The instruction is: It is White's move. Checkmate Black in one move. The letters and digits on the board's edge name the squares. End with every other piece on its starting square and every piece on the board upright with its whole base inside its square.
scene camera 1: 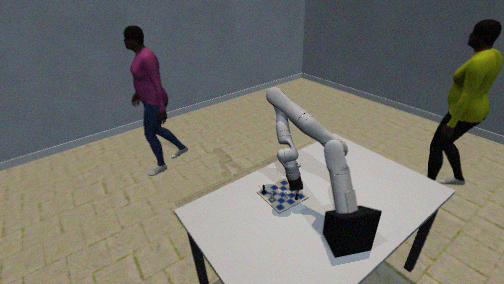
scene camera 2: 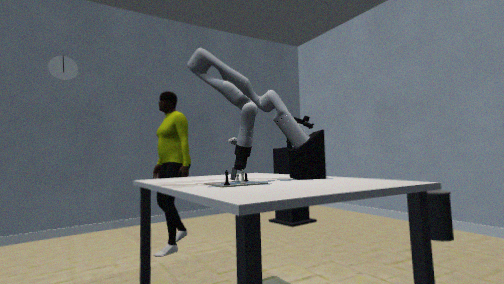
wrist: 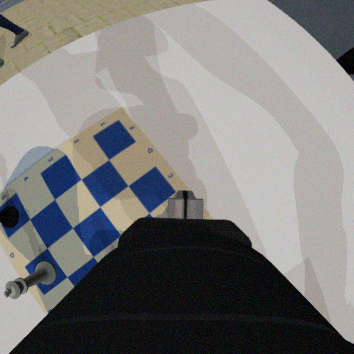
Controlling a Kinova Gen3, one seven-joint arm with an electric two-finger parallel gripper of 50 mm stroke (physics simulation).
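Seen in the pictures: gripper, fingertip midpoint: (scene camera 1: 298,189) (scene camera 2: 232,179) (wrist: 184,200); arm's base, origin of the base link: (scene camera 1: 345,211) (scene camera 2: 302,143).
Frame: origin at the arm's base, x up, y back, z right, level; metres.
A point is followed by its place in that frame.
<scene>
The chessboard (scene camera 1: 269,203) {y -0.418, x -0.182, z -0.074 m} (scene camera 2: 215,184) {y -0.517, x -0.180, z 0.038 m} (wrist: 123,113) {y -0.497, x -0.180, z 0.152 m} has blue and pale squares. A black piece (scene camera 1: 264,189) {y -0.498, x -0.150, z -0.034 m} (scene camera 2: 226,177) {y -0.507, x -0.148, z -0.037 m} (wrist: 9,216) {y -0.498, x -0.170, z -0.028 m} stands on E5. A tall white piece (scene camera 1: 272,196) {y -0.423, x -0.152, z -0.044 m} (wrist: 35,278) {y -0.424, x -0.153, z -0.037 m} stands upright on C5. Another black piece (scene camera 1: 297,195) {y -0.326, x -0.151, z 0.062 m} stands near the gripper, on the robot's side of the board. A small pale piece also shows mid-board in scene camera 1, too blurred to name. My gripper (scene camera 1: 299,190) {y -0.369, x -0.171, z 0.121 m} (scene camera 2: 234,174) {y -0.369, x -0.171, z 0.121 m} (wrist: 184,200) {y -0.369, x -0.171, z 0.121 m} is low at the board's edge beyond C1, its fingertips together with no piece visible between them. Its body hides the board's near part in the wrist view.
The board lies on a white table (scene camera 1: 225,230) {y -0.443, x -0.185, z -0.374 m} (scene camera 2: 340,189) {y -0.325, x -0.186, z -0.471 m}. The arm's black base (scene camera 1: 351,232) {y 0.073, x -0.030, z -0.066 m} (scene camera 2: 311,157) {y -0.018, x -0.075, z -0.077 m} stands on the same table. A person in pink (scene camera 1: 147,75) and a person in yellow (scene camera 1: 472,90) (scene camera 2: 173,137) are on the floor away from the table.
</scene>
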